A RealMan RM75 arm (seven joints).
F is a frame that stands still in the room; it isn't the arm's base.
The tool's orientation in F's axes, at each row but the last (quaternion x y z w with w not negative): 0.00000 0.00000 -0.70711 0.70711; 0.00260 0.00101 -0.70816 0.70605; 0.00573 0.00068 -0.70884 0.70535; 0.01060 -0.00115 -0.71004 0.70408; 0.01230 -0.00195 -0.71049 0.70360; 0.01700 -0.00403 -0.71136 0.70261; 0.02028 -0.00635 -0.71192 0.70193; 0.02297 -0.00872 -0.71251 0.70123; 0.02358 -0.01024 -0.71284 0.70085; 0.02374 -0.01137 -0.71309 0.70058; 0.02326 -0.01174 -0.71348 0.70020
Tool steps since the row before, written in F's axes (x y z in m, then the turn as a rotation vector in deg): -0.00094 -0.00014 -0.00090 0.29 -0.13 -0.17; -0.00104 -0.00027 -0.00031 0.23 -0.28 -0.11; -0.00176 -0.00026 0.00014 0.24 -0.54 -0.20; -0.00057 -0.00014 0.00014 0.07 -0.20 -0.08; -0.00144 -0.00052 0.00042 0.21 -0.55 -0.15; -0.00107 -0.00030 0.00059 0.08 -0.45 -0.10; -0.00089 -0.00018 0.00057 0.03 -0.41 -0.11; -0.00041 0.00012 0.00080 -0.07 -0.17 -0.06; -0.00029 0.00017 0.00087 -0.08 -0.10 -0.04; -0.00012 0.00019 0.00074 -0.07 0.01 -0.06; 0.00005 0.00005 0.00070 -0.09 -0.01 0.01
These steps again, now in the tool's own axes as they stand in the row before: 0.00014 -0.00094 -0.00090 0.13 0.29 -0.17; 0.00027 -0.00104 -0.00031 0.28 0.23 -0.11; 0.00027 -0.00176 0.00015 0.54 0.24 -0.20; 0.00014 -0.00057 0.00015 0.20 0.07 -0.08; 0.00053 -0.00143 0.00046 0.55 0.21 -0.15; 0.00030 -0.00105 0.00063 0.45 0.08 -0.09; 0.00018 -0.00087 0.00061 0.41 0.03 -0.10; -0.00013 -0.00038 0.00082 0.17 -0.07 -0.05; -0.00018 -0.00025 0.00088 0.10 -0.08 -0.03; -0.00020 -0.00009 0.00074 -0.01 -0.07 -0.06; -0.00006 0.00008 0.00070 0.01 -0.09 0.01
